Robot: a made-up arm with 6 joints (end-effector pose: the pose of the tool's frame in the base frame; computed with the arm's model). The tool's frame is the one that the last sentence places. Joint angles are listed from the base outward.
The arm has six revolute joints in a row. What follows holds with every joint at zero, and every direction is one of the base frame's.
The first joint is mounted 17 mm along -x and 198 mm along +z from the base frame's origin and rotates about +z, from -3.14 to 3.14 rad.
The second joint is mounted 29 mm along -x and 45 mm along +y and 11 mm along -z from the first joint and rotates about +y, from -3.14 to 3.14 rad.
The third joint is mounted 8 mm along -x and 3 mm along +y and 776 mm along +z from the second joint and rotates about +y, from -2.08 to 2.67 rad.
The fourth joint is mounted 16 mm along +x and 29 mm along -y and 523 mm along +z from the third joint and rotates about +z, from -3.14 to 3.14 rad.
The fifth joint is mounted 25 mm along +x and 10 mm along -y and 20 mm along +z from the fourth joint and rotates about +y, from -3.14 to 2.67 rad.
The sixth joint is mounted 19 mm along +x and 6 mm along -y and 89 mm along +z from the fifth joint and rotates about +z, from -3.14 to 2.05 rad.
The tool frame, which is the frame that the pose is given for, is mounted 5 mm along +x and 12 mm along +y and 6 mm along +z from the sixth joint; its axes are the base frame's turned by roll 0, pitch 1.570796 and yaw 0 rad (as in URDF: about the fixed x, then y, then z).
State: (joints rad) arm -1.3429 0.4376 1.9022 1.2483 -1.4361 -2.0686
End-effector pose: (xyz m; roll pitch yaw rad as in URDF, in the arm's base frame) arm 0.0905 -0.6910 0.4737 -1.8312 0.1327 0.5512
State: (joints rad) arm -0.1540 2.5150 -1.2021 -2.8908 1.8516 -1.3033
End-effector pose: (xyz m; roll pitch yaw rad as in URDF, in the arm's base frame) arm 0.8529 -0.1255 -0.2235 -1.3944 0.9779 0.2869
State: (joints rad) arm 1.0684 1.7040 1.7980 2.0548 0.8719 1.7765
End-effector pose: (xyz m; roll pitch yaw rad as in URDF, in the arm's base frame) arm 0.1457 0.5358 -0.4758 -2.2490 -0.8149 -0.6582
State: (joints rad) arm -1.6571 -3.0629 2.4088 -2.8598 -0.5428 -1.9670
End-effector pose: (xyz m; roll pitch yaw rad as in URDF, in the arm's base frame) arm 0.0660 0.4582 -0.0748 -2.2541 1.3777 -2.5030
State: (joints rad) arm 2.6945 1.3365 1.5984 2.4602 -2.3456 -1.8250
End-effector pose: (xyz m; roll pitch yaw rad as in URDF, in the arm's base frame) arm -0.6900 0.3253 -0.1285 -1.4747 0.6075 -3.0085
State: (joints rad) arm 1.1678 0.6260 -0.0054 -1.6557 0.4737 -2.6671
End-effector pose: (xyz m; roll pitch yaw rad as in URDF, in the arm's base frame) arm 0.3412 0.6761 1.3354 0.5822 0.8427 -2.7257
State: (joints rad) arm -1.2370 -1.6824 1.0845 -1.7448 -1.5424 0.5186
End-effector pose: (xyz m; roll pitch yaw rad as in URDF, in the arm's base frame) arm -0.2929 1.0640 0.5721 0.0740 0.1212 -2.9361
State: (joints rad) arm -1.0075 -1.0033 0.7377 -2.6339 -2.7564 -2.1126
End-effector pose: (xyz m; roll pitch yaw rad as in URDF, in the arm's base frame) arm -0.3816 0.6885 1.0550 2.3309 -0.9408 2.4494
